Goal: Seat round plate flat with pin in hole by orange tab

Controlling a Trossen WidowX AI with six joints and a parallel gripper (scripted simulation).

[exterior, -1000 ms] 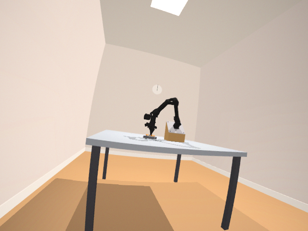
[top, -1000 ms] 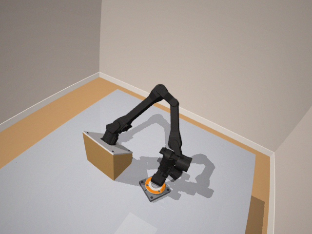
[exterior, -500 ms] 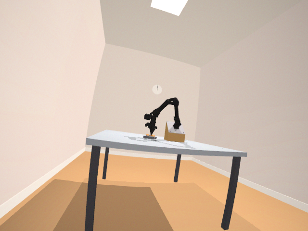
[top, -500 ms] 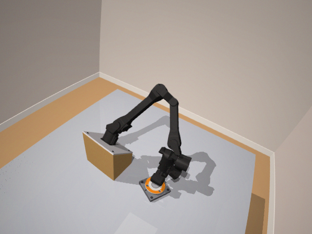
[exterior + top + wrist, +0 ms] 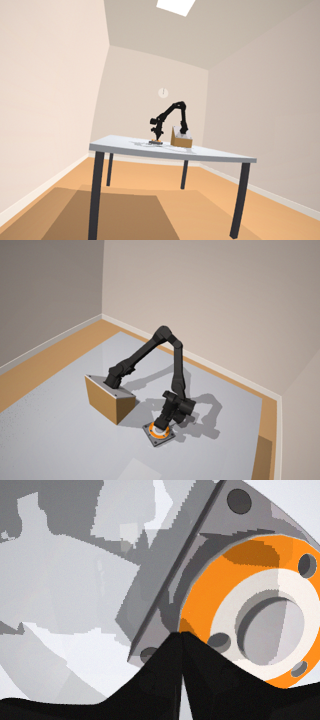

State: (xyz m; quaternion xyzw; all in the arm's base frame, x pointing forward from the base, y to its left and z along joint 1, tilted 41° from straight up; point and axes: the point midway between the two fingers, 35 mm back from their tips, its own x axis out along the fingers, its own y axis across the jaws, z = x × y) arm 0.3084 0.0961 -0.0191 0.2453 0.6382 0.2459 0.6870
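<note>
My gripper tip is 1 cm past the round plate, 3 cm to the left of it and 1 cm above it.
</note>
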